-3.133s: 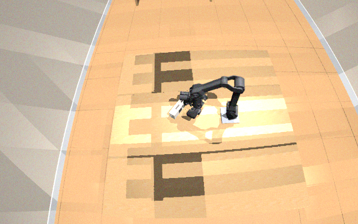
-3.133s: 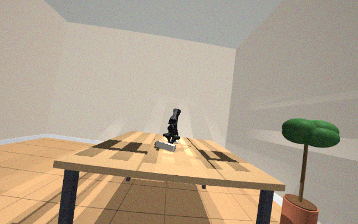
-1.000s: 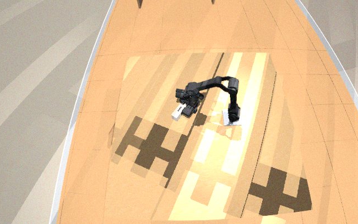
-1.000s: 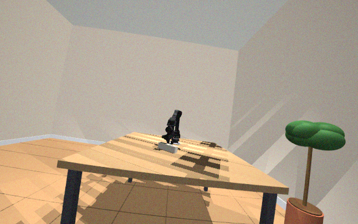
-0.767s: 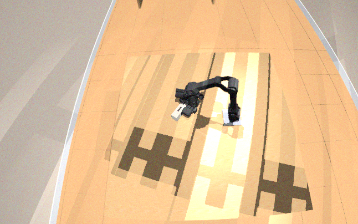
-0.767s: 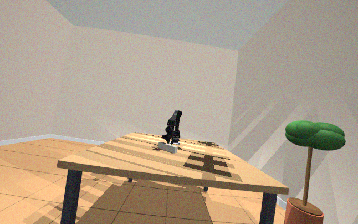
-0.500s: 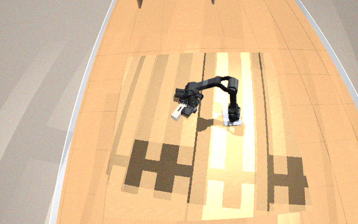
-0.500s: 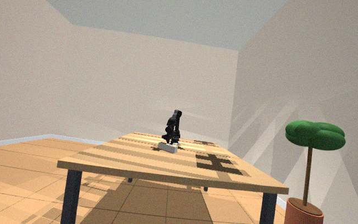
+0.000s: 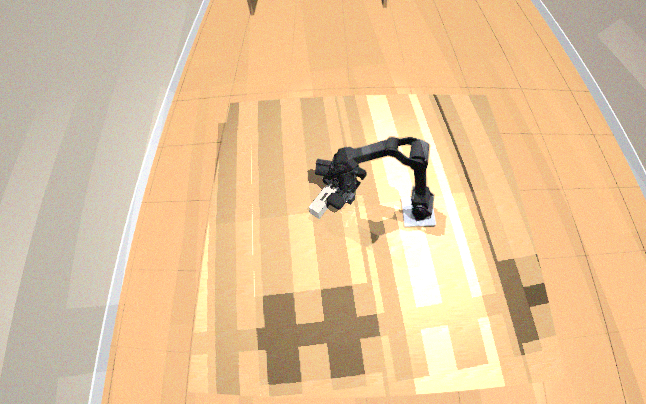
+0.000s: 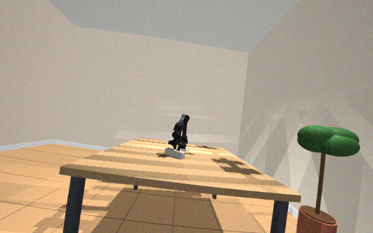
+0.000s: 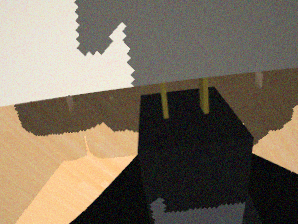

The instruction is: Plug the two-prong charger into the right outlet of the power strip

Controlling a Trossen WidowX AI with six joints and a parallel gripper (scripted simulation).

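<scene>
The black two-prong charger is 10 mm ahead of my gripper tip, 10 mm to the right of it and 10 mm above it.
</scene>
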